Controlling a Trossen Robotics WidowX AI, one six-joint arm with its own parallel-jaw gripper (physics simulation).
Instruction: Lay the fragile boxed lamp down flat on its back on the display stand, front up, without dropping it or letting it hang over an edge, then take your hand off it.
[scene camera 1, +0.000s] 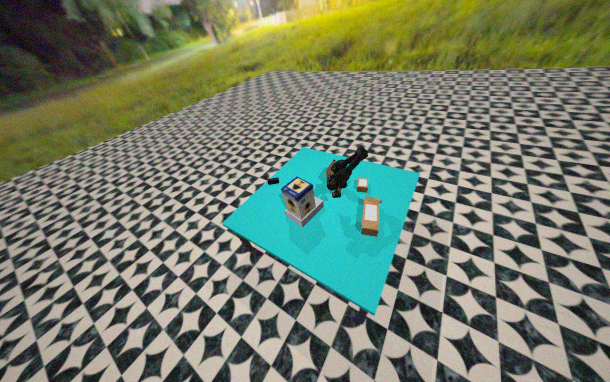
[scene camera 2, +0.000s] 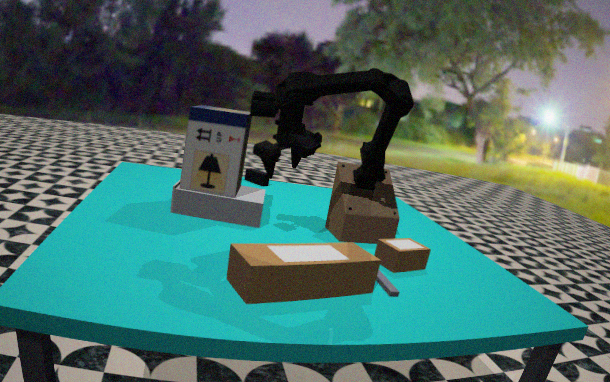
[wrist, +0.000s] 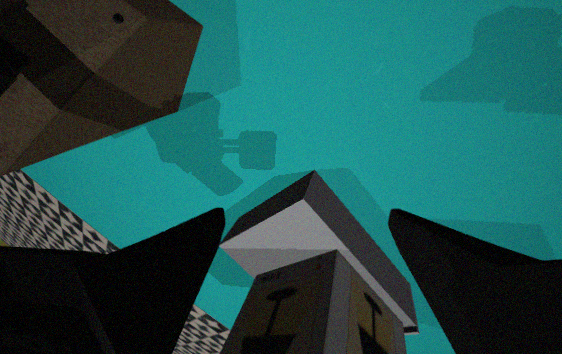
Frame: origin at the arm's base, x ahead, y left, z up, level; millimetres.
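Where they show: gripper, fingertip midpoint: (scene camera 1: 331, 192) (scene camera 2: 282, 172) (wrist: 305, 216); arm's base at its link origin: (scene camera 1: 334, 169) (scene camera 2: 363, 180).
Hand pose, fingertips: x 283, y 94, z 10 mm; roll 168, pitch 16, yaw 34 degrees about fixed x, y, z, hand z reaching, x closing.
Each offset is from my fingertips to the centre of the thing. Level surfaces: height alone.
The boxed lamp (scene camera 1: 298, 199) (scene camera 2: 215, 150) (wrist: 300, 305), a pale box with a blue top band and lamp pictures, stands upright on the low grey display stand (scene camera 1: 306, 218) (scene camera 2: 216, 206) (wrist: 295, 227). In scene camera 2 it stands toward the stand's left part, with bare stand top at its right. My gripper (scene camera 1: 336, 194) (scene camera 2: 283, 173) (wrist: 305, 216) is open and empty. It hangs above the table, to the right of the box in scene camera 2, pointing down and apart from it. In the wrist view the box's lower part is cut off by the frame's bottom edge.
The arm's brown base block (scene camera 1: 330, 169) (scene camera 2: 362, 215) (wrist: 150, 65) stands on the teal table {dz -180 mm} (scene camera 1: 330, 265) (scene camera 2: 90, 270) (wrist: 325, 100). A long carton {dx +2, dy +310, dz -140 mm} (scene camera 1: 370, 212) (scene camera 2: 305, 282), a small carton {dx -319, dy +160, dz -150 mm} (scene camera 1: 362, 185) (scene camera 2: 402, 257) and a grey bar {dx -206, dy +287, dz -174 mm} (scene camera 2: 388, 284) lie nearby. A black block {dx -80, dy -671, dz -155 mm} (scene camera 1: 273, 181) (scene camera 2: 256, 176) shows beyond the table.
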